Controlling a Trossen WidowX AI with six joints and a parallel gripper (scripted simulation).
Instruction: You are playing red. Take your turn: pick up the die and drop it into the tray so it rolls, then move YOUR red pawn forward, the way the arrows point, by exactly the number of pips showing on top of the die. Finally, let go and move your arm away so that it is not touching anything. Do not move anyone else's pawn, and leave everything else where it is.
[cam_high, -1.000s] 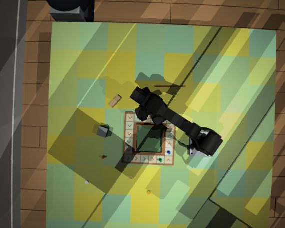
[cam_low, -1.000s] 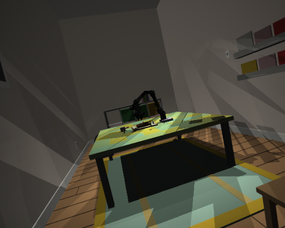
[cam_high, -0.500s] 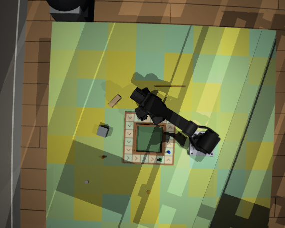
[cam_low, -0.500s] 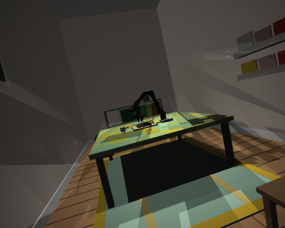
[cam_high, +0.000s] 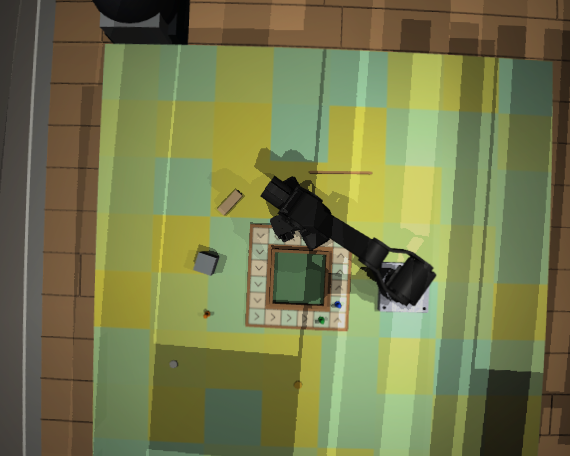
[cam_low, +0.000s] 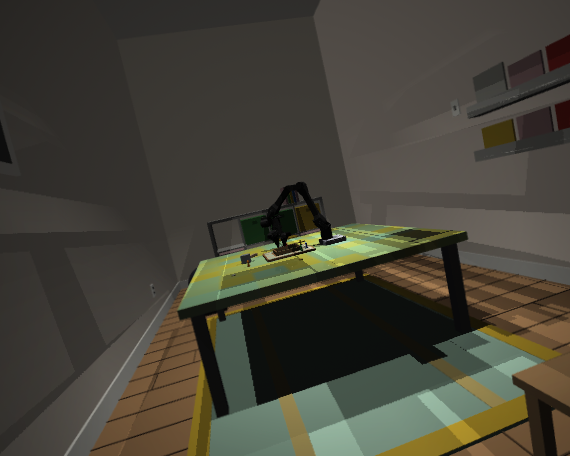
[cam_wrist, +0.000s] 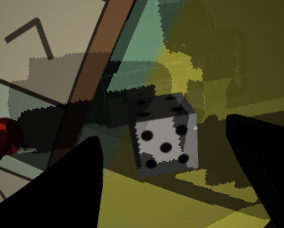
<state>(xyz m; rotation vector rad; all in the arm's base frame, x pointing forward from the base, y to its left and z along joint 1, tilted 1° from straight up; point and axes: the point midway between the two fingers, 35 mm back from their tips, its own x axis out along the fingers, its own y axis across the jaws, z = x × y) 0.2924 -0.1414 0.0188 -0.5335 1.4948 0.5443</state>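
Right now my gripper tip is 4 cm past the red pawn, 6 cm to the right of it and 1 cm below it. Also, from my gripper tip: die: right at my gripper tip; then yellow pawn: 13 cm behind, 5 cm to the left, 1 cm above; then thin stick: 9 cm behind, 13 cm to the right, 1 cm below.
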